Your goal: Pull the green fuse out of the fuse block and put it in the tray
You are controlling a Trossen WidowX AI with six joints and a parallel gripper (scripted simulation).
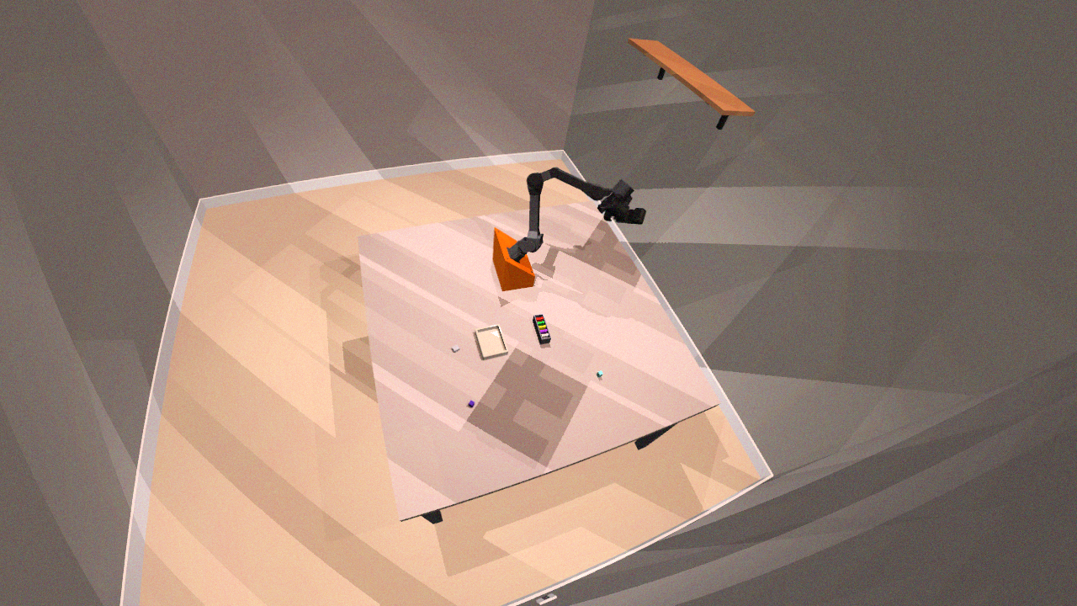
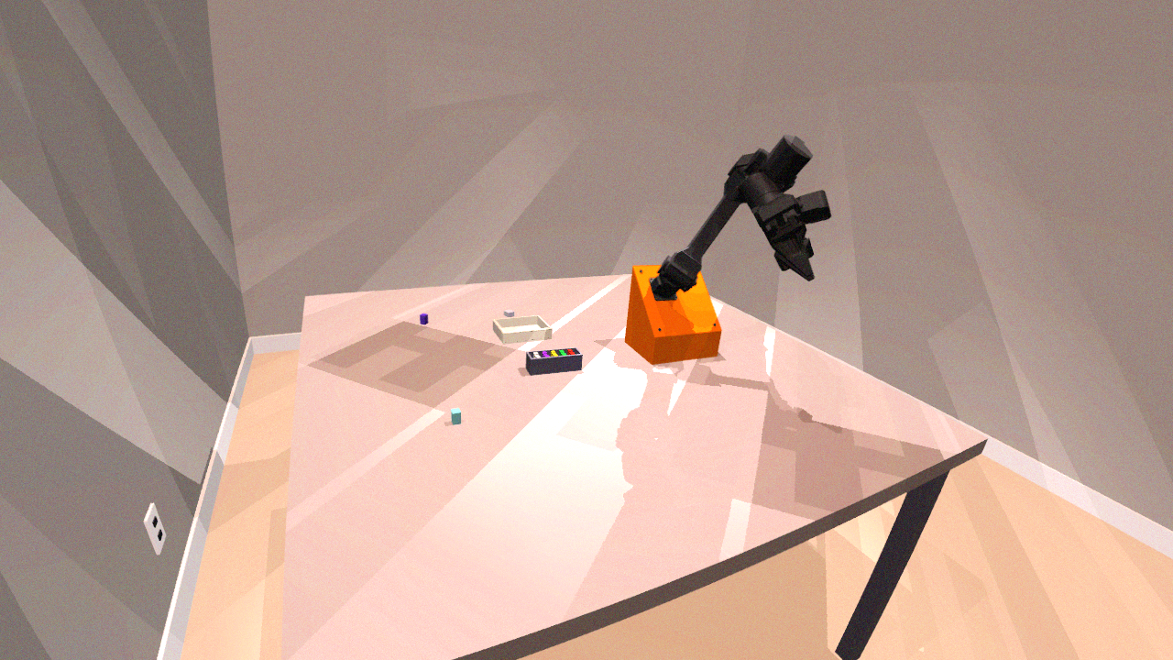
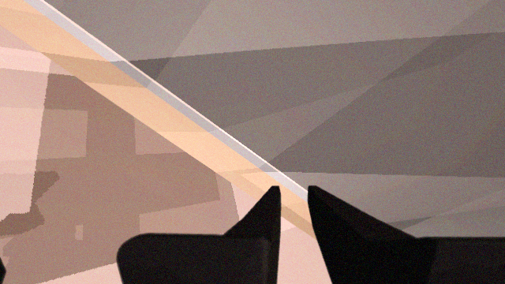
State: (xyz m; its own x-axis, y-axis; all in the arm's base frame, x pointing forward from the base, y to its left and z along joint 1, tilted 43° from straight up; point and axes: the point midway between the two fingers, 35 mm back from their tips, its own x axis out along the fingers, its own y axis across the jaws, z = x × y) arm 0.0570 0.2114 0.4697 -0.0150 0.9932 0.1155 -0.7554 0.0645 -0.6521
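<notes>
The green fuse lies 440 mm to the right of my gripper tip, 310 mm below it and 230 mm ahead of it. The rest, counted from my gripper tip: purple fuse: 440 mm to the right, 310 mm below, 270 mm ahead; then yellow fuse: 440 mm to the right, 310 mm below, 250 mm ahead; then red fuse: 440 mm to the right, 310 mm below, 210 mm ahead.
</notes>
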